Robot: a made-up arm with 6 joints. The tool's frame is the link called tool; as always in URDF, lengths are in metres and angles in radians. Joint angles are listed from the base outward.
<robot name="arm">
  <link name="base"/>
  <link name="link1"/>
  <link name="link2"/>
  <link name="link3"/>
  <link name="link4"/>
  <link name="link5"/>
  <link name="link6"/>
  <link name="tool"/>
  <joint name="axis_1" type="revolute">
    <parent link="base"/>
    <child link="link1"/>
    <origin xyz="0 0 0.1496" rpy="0 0 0"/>
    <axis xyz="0 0 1"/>
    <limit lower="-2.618" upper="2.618"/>
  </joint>
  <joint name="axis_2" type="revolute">
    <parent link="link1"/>
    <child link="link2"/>
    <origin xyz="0 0 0" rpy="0 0 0"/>
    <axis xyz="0.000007 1 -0.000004"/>
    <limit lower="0" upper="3.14"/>
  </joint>
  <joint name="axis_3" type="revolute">
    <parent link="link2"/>
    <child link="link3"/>
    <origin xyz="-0.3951 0 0.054" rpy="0 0 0"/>
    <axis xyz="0.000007 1 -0.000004"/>
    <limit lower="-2.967" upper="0"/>
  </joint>
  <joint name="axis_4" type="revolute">
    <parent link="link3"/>
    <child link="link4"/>
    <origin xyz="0.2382 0 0.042" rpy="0 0 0"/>
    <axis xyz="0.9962 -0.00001 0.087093"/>
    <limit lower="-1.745" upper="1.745"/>
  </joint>
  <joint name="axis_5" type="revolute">
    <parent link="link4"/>
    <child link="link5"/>
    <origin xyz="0 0 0" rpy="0 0 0"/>
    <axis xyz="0.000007 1 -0.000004"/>
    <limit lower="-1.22" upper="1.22"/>
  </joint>
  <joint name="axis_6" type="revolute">
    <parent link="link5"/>
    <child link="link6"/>
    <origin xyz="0.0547 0 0.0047" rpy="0 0 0"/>
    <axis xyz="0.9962 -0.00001 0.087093"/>
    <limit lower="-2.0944" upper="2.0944"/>
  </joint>
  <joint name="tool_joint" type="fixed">
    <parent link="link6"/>
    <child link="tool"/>
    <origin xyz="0 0 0" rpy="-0.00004 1.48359 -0.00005"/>
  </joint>
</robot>
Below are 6 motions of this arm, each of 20 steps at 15 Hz.
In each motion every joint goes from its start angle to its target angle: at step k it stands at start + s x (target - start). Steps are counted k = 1, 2, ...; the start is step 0. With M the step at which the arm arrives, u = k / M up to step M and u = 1 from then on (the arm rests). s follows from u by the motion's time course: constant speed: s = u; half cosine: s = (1 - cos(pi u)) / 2; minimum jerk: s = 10 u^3 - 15 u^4 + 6 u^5.
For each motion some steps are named. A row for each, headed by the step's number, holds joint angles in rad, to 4 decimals.
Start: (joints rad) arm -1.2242 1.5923 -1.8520 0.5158 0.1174 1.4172
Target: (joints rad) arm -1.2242 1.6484 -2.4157 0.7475 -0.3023 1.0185
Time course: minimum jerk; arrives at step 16
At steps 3, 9, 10, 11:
3: -1.2242 1.5950 -1.8795 0.5271 0.0969 1.3978
9: -1.2242 1.6269 -2.1992 0.6585 -0.1411 1.1716
10: -1.2242 1.6330 -2.2606 0.6837 -0.1868 1.1282
11: -1.2242 1.6383 -2.3142 0.7058 -0.2268 1.0903

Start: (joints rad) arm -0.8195 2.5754 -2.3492 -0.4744 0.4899 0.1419
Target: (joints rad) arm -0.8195 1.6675 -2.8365 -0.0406 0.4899 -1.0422
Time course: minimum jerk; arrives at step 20
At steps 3, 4, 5, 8, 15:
3: -0.8195 2.5512 -2.3622 -0.4629 0.4899 0.1104
4: -0.8195 2.5228 -2.3774 -0.4493 0.4899 0.0733
5: -0.8195 2.4814 -2.3996 -0.4295 0.4899 0.0193
8: -0.8195 2.2872 -2.5039 -0.3367 0.4899 -0.2340
15: -0.8195 1.7615 -2.7861 -0.0855 0.4899 -0.9196

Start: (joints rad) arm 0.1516 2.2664 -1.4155 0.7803 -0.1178 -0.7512
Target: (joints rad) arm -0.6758 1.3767 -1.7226 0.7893 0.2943 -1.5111
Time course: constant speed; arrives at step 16
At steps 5, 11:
5: -0.1070 1.9884 -1.5115 0.7831 0.0110 -0.9887
11: -0.4172 1.6547 -1.6266 0.7865 0.1655 -1.2736

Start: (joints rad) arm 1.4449 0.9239 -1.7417 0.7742 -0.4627 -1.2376
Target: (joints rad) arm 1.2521 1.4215 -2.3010 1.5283 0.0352 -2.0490
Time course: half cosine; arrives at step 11
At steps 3, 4, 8, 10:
3: 1.4116 1.0098 -1.8382 0.9043 -0.3768 -1.3776
4: 1.3885 1.0693 -1.9052 0.9946 -0.3172 -1.4748
8: 1.2854 1.3356 -2.2045 1.3982 -0.0507 -1.9090
10: 1.2560 1.4114 -2.2897 1.5130 0.0251 -2.0326

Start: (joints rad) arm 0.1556 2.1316 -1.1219 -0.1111 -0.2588 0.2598
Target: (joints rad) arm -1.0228 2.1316 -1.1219 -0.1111 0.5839 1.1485
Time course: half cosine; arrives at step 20
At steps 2, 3, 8, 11, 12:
2: 0.1268 2.1316 -1.1219 -0.1111 -0.2382 0.2815
3: 0.0914 2.1316 -1.1219 -0.1111 -0.2129 0.3082
8: -0.2515 2.1316 -1.1219 -0.1111 0.0323 0.5668
11: -0.5258 2.1316 -1.1219 -0.1111 0.2285 0.7737
12: -0.6157 2.1316 -1.1219 -0.1111 0.2928 0.8415

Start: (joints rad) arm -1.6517 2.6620 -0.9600 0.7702 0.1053 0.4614
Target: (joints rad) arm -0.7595 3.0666 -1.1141 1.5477 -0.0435 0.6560
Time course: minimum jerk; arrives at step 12
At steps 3, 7, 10, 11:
3: -1.5593 2.7039 -0.9760 0.8507 0.0899 0.4815
7: -1.0688 2.9264 -1.0607 1.2782 0.0081 0.5885
10: -0.7912 3.0522 -1.1086 1.5201 -0.0382 0.6491
11: -0.7640 3.0645 -1.1133 1.5437 -0.0427 0.6550

